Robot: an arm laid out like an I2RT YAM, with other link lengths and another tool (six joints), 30 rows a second.
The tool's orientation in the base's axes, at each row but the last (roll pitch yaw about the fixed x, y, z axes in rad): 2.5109 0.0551 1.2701; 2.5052 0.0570 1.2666; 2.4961 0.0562 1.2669; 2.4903 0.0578 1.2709; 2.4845 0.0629 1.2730; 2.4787 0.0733 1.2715; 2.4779 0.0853 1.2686; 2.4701 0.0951 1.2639
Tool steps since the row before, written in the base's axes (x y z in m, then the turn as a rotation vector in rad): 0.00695 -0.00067 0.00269 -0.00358 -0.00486 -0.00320; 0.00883 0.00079 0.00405 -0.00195 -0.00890 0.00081; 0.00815 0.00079 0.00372 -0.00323 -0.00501 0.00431; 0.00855 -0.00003 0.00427 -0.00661 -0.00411 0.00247; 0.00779 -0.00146 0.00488 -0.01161 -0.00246 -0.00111; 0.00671 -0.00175 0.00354 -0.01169 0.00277 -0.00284; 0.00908 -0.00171 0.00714 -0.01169 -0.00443 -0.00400; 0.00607 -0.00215 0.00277 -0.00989 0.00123 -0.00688
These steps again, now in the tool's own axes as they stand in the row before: 0.00127 0.00715 0.00180 -0.00552 -0.00367 0.00167; 0.00316 0.00910 0.00146 -0.00911 0.00082 0.00024; 0.00298 0.00837 0.00143 -0.00598 0.00113 -0.00413; 0.00225 0.00918 0.00145 -0.00601 -0.00277 -0.00478; 0.00058 0.00924 0.00091 -0.00568 -0.00911 -0.00517; 0.00005 0.00765 0.00146 -0.00059 -0.01123 -0.00510; 0.00046 0.01167 -0.00002 -0.00734 -0.01061 -0.00241; -0.00048 0.00674 0.00186 -0.00115 -0.01204 -0.00060
